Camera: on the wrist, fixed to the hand. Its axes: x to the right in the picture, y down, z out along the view.
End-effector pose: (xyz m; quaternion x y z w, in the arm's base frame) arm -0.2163 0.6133 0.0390 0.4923 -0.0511 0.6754 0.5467
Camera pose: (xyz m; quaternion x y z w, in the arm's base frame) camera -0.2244 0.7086 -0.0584 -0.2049 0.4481 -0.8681 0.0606
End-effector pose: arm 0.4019 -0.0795 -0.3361 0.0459 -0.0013 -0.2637 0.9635
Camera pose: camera 0.3611 -0.1331 -0.4549 -0.0712 0.0359 0.5223 0.8490
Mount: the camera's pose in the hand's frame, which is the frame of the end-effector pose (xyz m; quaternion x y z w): -0.0053 -0.0772 -0.1125 -0.1164 0.0409 0.7256 0.6770
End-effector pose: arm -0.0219 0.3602 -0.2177 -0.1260 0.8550 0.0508 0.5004
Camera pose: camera -0.0937 0.2628 -0.1545 0.4748 0.6848 0.4919 0.2523
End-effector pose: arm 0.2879 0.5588 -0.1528 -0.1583 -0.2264 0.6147 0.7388
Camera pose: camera 0.4113 0.5436 -0.2093 -0.3826 -0.0797 0.9194 0.0450
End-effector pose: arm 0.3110 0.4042 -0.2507 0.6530 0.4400 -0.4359 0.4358
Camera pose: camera 0.2570 0.5283 -0.2330 0.7285 -0.1074 0.0990 0.6693
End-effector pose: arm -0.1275 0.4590 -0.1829 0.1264 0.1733 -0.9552 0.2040
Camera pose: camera -0.1371 0.5700 -0.2618 0.2266 0.1451 -0.4733 0.8388
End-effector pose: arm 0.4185 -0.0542 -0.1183 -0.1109 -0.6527 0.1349 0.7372
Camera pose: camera 0.5337 -0.1271 -0.1109 -0.6400 -0.3470 0.5457 0.4150
